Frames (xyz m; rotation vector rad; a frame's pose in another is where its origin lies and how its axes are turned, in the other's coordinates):
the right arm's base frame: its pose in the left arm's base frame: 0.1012 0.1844 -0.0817 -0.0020 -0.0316 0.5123
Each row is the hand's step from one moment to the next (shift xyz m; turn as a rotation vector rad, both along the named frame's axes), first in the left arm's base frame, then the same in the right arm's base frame.
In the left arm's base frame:
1: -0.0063 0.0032 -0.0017 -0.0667 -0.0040 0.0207
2: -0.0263 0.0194 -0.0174 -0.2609 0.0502 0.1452
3: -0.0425 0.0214 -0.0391 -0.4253 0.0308 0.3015
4: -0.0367 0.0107 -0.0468 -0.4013 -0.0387 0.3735
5: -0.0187 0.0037 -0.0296 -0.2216 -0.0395 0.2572
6: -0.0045 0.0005 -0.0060 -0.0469 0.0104 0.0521
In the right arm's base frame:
1: -0.0040 0.0059 -0.0015 -0.0595 0.0290 0.0228
2: -0.0139 0.0300 -0.0167 -0.1984 0.1702 0.1528
3: -0.0277 0.0399 -0.0379 -0.3464 0.2323 0.3142
4: -0.0281 0.0278 -0.0457 -0.3575 0.1593 0.3859
5: -0.0154 0.0127 -0.0290 -0.2048 0.0716 0.2641
6: -0.0039 0.0027 -0.0059 -0.0342 0.0315 0.0535

